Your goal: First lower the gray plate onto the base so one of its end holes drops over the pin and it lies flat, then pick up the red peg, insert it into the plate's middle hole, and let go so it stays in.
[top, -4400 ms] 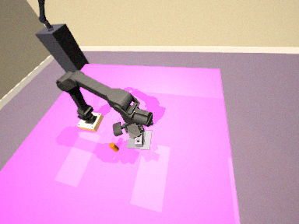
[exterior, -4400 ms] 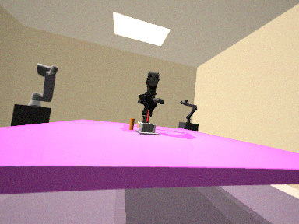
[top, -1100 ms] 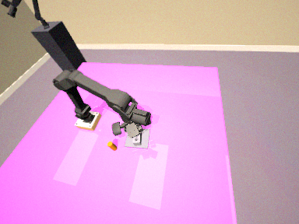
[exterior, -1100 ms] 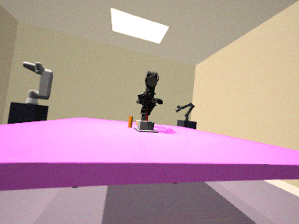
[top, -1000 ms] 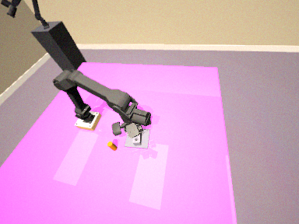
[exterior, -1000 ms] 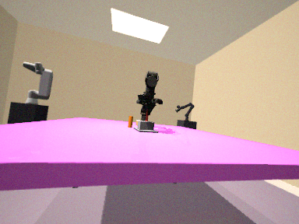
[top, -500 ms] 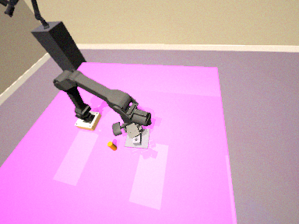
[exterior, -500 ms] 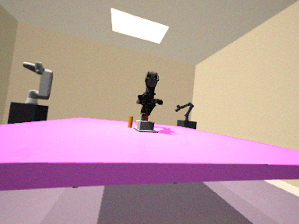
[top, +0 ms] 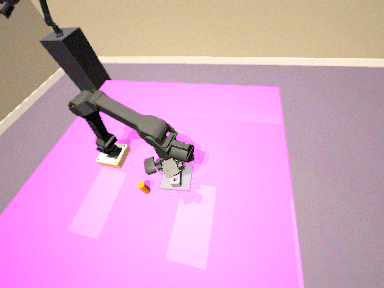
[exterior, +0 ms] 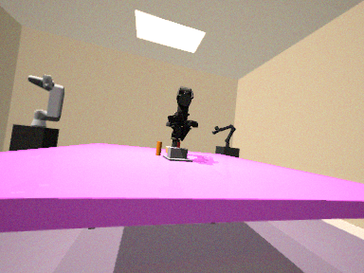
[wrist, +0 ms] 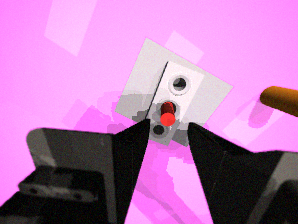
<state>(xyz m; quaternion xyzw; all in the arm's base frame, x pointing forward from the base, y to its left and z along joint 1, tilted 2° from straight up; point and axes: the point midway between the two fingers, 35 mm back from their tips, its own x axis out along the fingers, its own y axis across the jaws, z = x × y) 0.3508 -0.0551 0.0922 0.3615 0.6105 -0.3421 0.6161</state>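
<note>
The red peg is 5 cm below my gripper tip. Also, from my gripper tip: gray plate 5 cm below; then gray base 1 cm behind, 1 cm to the left, 9 cm below; then orange cylinder 12 cm behind, 9 cm to the right, 6 cm below.
</note>
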